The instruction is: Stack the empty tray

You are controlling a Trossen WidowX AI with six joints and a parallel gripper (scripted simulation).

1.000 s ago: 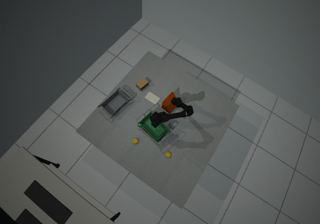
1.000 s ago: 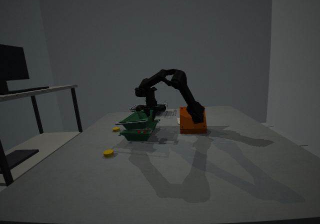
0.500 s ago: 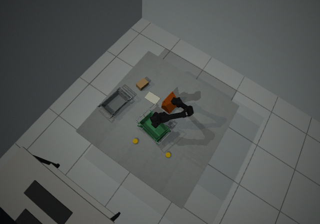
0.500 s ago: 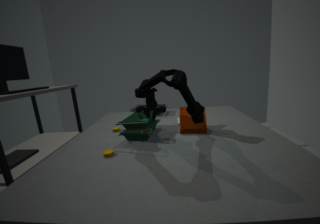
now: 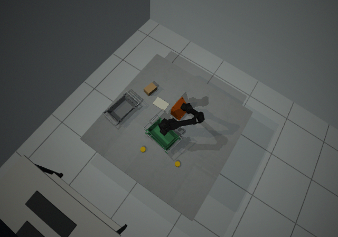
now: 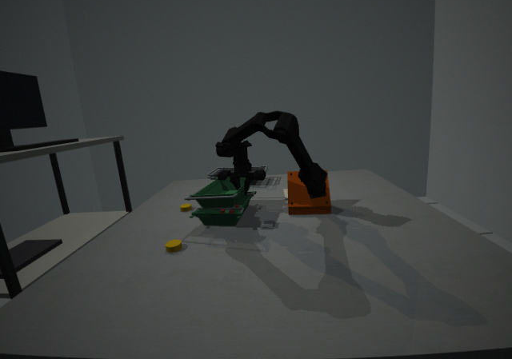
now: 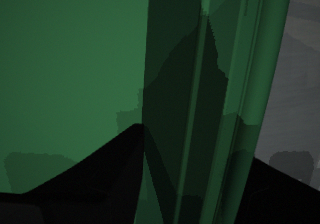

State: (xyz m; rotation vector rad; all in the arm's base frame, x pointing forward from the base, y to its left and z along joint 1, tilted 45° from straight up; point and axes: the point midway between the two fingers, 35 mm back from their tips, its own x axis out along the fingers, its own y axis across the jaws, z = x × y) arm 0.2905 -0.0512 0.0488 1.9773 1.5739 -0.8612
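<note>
Now: the green tray 70 mm ahead of my gripper tip, 30 mm above it and 20 mm to the right of it. Round my gripper tip: white pad (230 mm to the right, 230 mm behind, 80 mm below); brown box (410 mm to the right, 300 mm behind, 50 mm below).
</note>
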